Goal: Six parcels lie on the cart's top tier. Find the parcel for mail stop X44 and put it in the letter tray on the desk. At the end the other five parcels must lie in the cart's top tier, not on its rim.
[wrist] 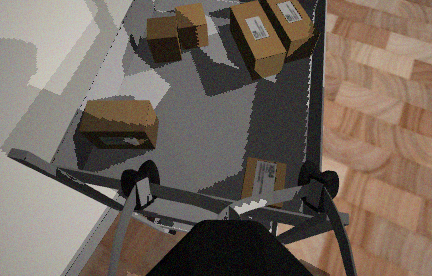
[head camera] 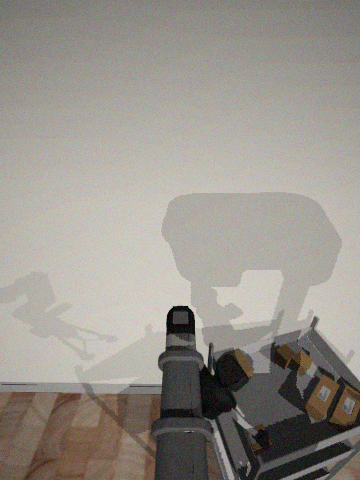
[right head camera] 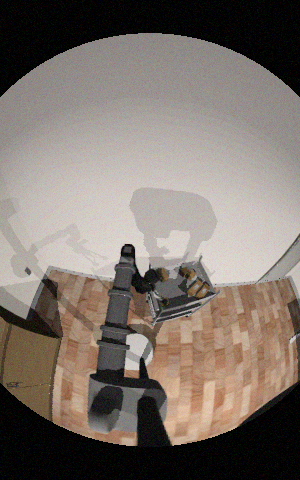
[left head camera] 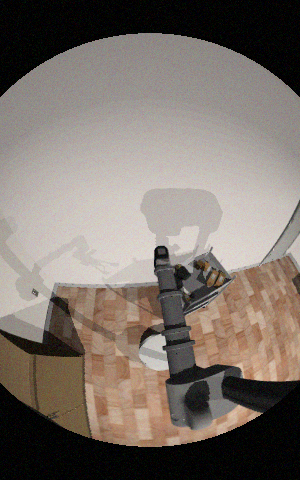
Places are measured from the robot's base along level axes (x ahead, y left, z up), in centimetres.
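Pixels of known places: gripper, fingertip midpoint: (wrist: 228, 176) (head camera: 246, 410) (right head camera: 159, 291) (left head camera: 184, 286); robot's base at its link origin: (right head camera: 132, 350) (left head camera: 159, 350).
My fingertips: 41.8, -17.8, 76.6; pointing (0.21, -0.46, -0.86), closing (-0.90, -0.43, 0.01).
Ahead of a thing's pixels: the offset from my fingertips to its top centre, as dx, dy, dz. "spot": to the spot under its first point. Level surfaces: height alone.
The cart's top tier @(dz -13.1) (head camera: 272, 400) (wrist: 210, 120) is grey with a raised rim. In the wrist view, two small brown parcels @(+22.2, -20.9, -7.5) (wrist: 163, 40) @(+19.6, -26.2, -8.1) (wrist: 192, 25) stand at the far left, and two longer parcels with white labels @(+7.7, -27.9, -7.9) (wrist: 257, 35) @(+4.1, -33.8, -7.9) (wrist: 290, 22) lie side by side at the far right. One parcel @(+18.8, -3.2, -7.1) (wrist: 120, 120) (head camera: 244, 362) lies near the left side, its label facing the near side and shadowed. A labelled parcel @(-3.3, -3.8, -8.1) (wrist: 263, 175) lies at the near right, partly behind the right finger. The label text is too small to read. My gripper (wrist: 228, 176) is open and empty over the near rim.
A pale wall stands beside the cart. A brown cabinet-like block @(spot: -83.0, +99.2, -25.2) (left head camera: 60, 390) (right head camera: 30, 360) is at the lower left. A white round shape (left head camera: 152, 352) (right head camera: 138, 350) shows on the wood floor near my arm (left head camera: 172, 310) (right head camera: 114, 315). The letter tray does not show in these views.
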